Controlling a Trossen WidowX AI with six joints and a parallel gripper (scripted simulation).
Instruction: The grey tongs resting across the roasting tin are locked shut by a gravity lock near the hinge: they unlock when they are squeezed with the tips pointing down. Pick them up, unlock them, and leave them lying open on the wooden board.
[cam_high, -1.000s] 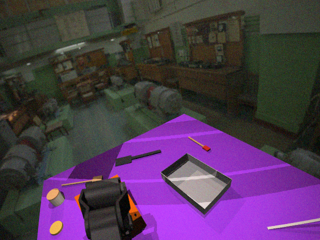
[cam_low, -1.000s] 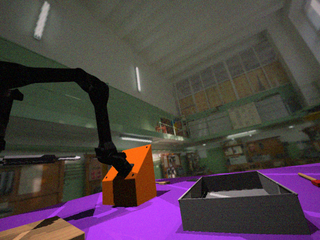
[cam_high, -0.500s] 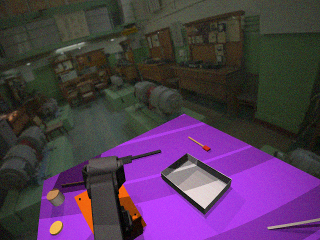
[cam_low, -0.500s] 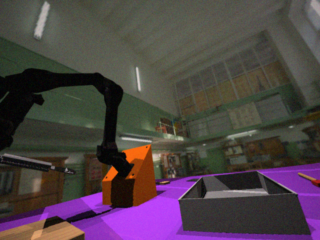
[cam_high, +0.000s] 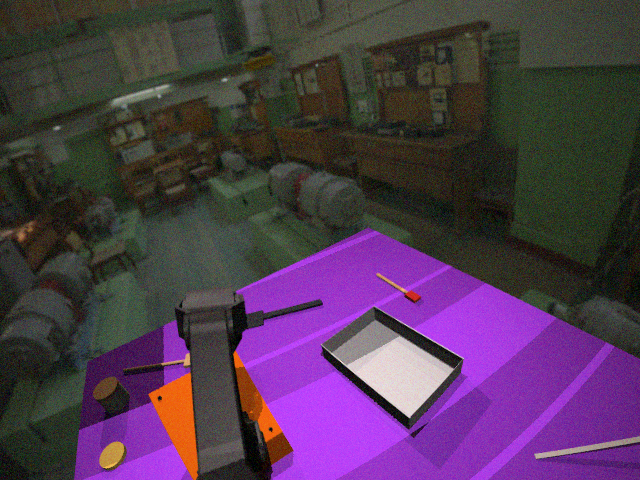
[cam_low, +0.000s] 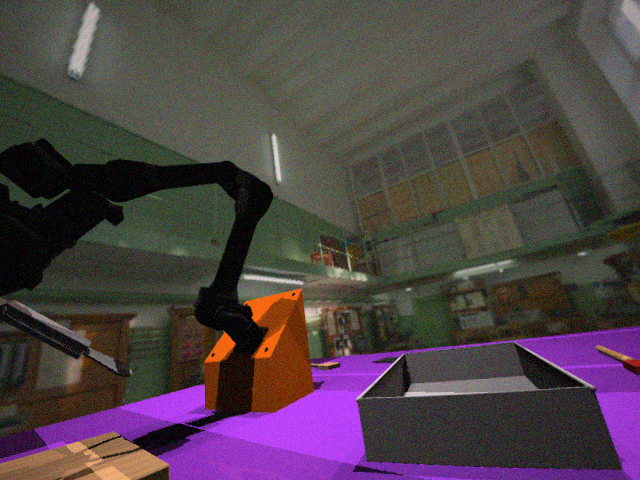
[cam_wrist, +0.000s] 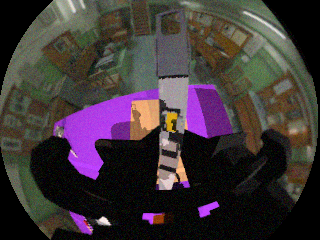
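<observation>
Right now my gripper tip is 10 mm short of the wooden board, 20 mm to the right of it and 190 mm above it. Round my gripper tip: roasting tin (380 mm ahead, 470 mm to the left, 170 mm below); then dark spatula (180 mm ahead, 860 mm to the left, 200 mm below); then red-headed brush (600 mm ahead, 690 mm to the left, 190 mm below).
</observation>
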